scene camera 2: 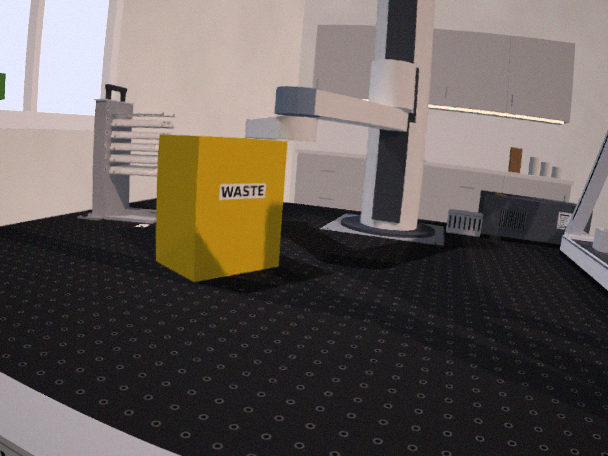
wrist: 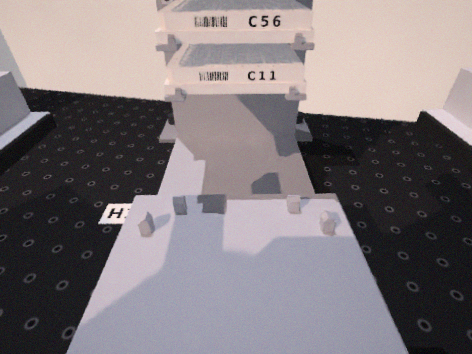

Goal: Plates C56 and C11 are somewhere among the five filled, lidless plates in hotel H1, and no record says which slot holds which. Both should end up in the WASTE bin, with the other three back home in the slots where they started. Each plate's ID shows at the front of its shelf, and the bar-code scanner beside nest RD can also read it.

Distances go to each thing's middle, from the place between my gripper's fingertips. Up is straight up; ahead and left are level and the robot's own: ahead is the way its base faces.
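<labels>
From the dark grey box (scene camera 2: 543, 218), my gripper is now 39 cm past it, 83 cm to the right of it and 7 cm above it.
</labels>
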